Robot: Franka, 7 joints.
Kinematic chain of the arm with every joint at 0, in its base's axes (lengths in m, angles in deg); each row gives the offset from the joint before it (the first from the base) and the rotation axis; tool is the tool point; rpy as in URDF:
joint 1: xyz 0 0 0.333 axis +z
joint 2: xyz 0 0 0 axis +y
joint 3: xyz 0 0 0.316 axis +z
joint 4: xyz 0.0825 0 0 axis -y
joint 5: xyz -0.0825 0 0.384 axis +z
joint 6: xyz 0 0 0 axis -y
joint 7: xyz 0.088 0 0 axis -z
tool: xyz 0 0 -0.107 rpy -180 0 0
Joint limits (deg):
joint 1: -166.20..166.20
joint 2: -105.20..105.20
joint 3: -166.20..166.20
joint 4: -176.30..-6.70
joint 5: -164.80..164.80
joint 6: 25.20..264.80
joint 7: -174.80..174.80
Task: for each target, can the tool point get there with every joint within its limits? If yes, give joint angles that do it. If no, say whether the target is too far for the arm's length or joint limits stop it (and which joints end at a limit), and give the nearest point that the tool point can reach.
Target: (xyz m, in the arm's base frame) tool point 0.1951 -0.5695 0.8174
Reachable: yes | joints -26.94 70.54 -125.28 -62.52 -12.06 113.52 129.70
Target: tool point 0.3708 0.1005 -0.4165
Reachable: no: joint limits stop it (at a limit: joint 2) | nearest point 0.3603 0.0977 -0.3531 | short by 0.064 m
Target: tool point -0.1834 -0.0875 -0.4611
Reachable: no: joint limits stop it (at a limit: joint 2) | nearest point -0.1954 -0.0932 -0.3565 | short by 0.105 m
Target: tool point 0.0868 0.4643 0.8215
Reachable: yes | joints 127.80 58.10 -141.24 -59.82 59.81 54.05 75.56
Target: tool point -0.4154 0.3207 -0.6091
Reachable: no: too far | nearest point -0.3487 0.2692 -0.3370 | short by 0.285 m
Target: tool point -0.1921 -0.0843 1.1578
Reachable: yes | joints -23.60 -16.22 -44.64 -21.25 67.44 160.59 113.08
